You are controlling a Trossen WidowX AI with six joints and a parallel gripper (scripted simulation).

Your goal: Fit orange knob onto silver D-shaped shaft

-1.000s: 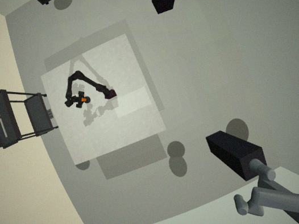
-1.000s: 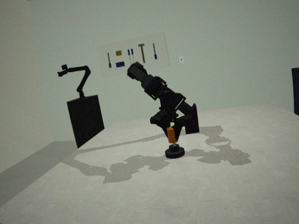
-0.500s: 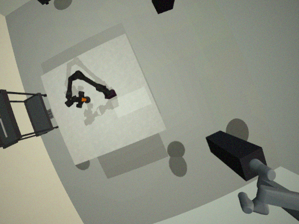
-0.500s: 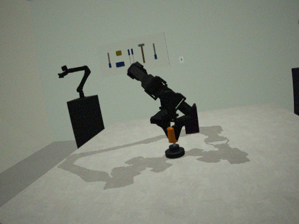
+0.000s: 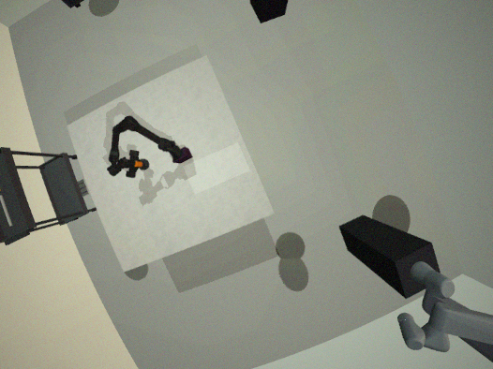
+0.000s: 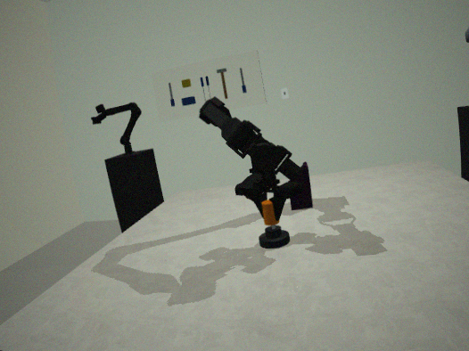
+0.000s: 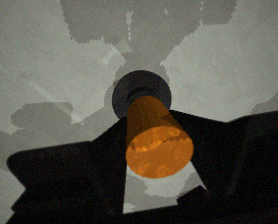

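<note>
My gripper tip is 4 cm above the round pedestal. From my gripper tip the other things lie so: orange knob 3 cm above.
</note>
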